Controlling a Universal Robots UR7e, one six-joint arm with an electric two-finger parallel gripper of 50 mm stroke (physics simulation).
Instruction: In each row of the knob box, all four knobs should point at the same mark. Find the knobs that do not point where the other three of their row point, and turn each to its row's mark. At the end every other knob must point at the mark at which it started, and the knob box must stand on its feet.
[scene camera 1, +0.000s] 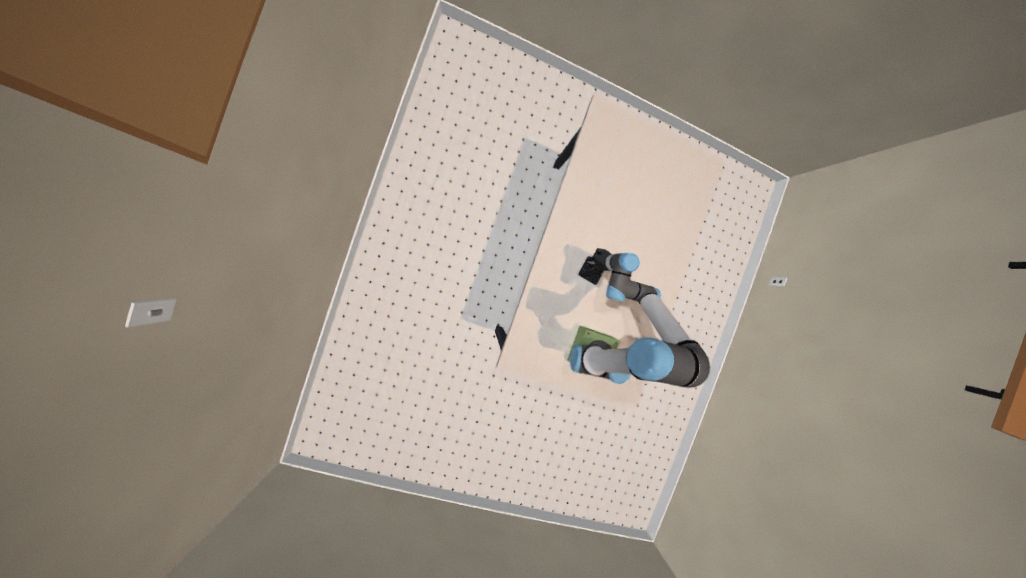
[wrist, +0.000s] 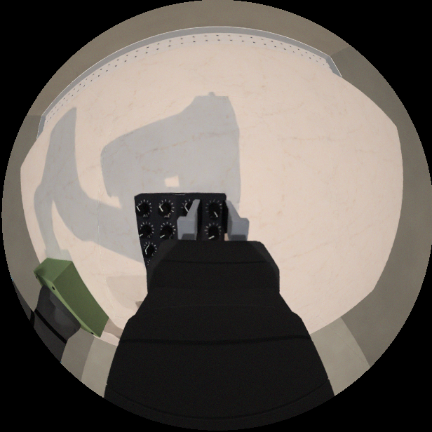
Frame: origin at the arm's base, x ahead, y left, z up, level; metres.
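Seen in the pictures: gripper, fingertip midpoint: (scene camera 1: 590, 260).
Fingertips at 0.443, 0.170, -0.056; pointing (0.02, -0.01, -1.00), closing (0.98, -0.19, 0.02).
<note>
A point is followed by its place in that frame, as x, y, z.
The black knob box (scene camera 1: 590, 272) {0.384, 0.152, -0.050} (wrist: 155, 219) stands on the table, knobs up. In the wrist view, the far row's rightmost knob (wrist: 214, 209) has its white line toward the lower right; the far row's left knobs (wrist: 144, 208) (wrist: 165, 208) seem to have theirs toward the upper left. The second row's visible knobs (wrist: 145, 230) (wrist: 167, 230) (wrist: 213, 232) have lines toward the lower left. My gripper (wrist: 211, 209) is partly open and empty, its fingers on either side of the right column. The left finger hides part of the third column; my gripper's body hides most nearer rows.
A green block (scene camera 1: 597, 336) {0.089, 0.033, 0.001} (wrist: 80, 297) stands near the arm's base, to the left in the wrist view. The arm's shadow falls across the table (scene camera 1: 646, 165) {1.019, 0.023, -0.087} (wrist: 310, 175). A grey rim (wrist: 215, 30) runs beyond the table.
</note>
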